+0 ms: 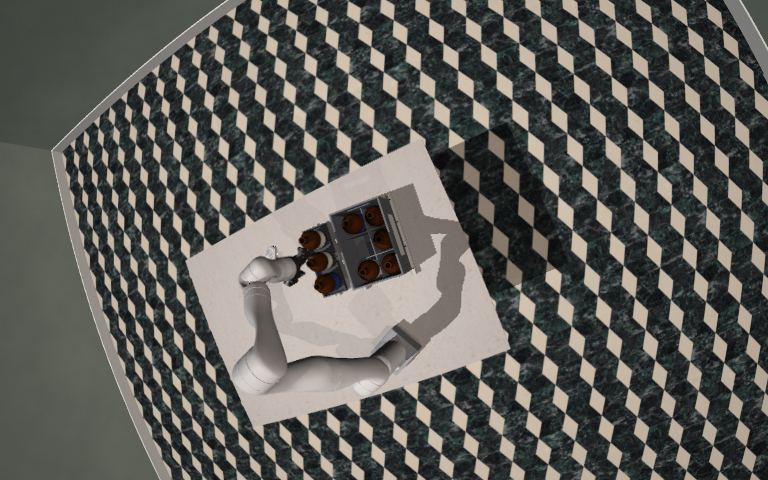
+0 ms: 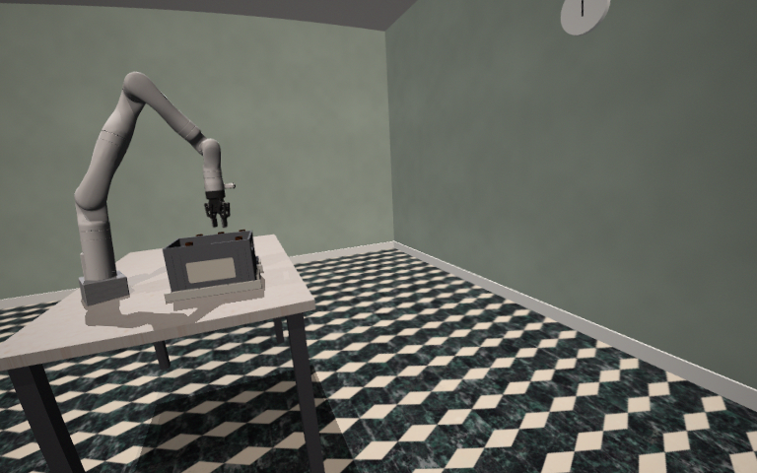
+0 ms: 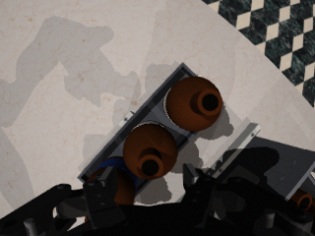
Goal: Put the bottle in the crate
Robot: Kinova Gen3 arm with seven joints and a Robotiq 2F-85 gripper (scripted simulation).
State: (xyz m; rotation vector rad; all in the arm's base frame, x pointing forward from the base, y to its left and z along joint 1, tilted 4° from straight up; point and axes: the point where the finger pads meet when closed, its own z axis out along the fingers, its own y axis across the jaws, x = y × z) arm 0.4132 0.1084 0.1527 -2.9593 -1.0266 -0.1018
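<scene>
My gripper is now 11 cm above the brown bottle. Round my hand: grey tray: 18 cm below; then grey crate: 22 cm to the right, 11 cm below, 3 cm behind.
</scene>
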